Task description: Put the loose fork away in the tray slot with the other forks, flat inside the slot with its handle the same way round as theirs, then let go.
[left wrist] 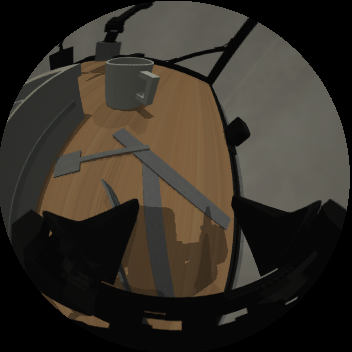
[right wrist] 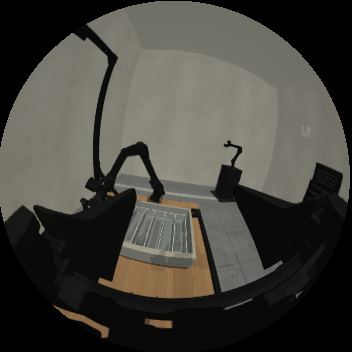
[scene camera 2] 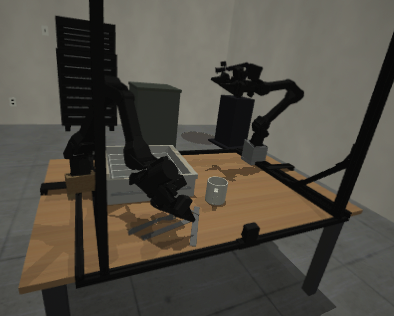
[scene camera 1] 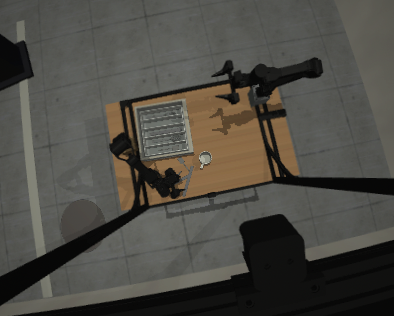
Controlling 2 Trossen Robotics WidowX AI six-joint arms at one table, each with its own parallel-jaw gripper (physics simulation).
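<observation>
The loose fork (left wrist: 113, 195) (scene camera 2: 142, 226) lies outside the tray; it looks thin and edge-on in the left wrist view, partly hidden behind a left finger. The grey cutlery tray (scene camera 1: 189, 125) (scene camera 2: 120, 194) (left wrist: 42, 117) (right wrist: 160, 256) has parallel slots holding cutlery; which slot holds the forks is too small to tell. My left gripper (scene camera 1: 181, 184) (left wrist: 185, 202) is open and empty, low over the loose utensils, with the fork toward its tray-side finger. My right gripper (scene camera 1: 214, 86) (right wrist: 186, 191) is open and empty, raised at the far side of the table, away from the fork.
A flat grey bar (scene camera 1: 188, 180) (scene camera 2: 195, 229) (left wrist: 172, 179) lies across another flat bar (left wrist: 154, 215) beside the fork. A small spatula (scene camera 1: 181, 160) (left wrist: 67, 164) reaches over toward them. A grey mug (scene camera 1: 205, 158) (scene camera 2: 216, 191) (left wrist: 122, 85) stands near the tray. Black frame bars edge the table.
</observation>
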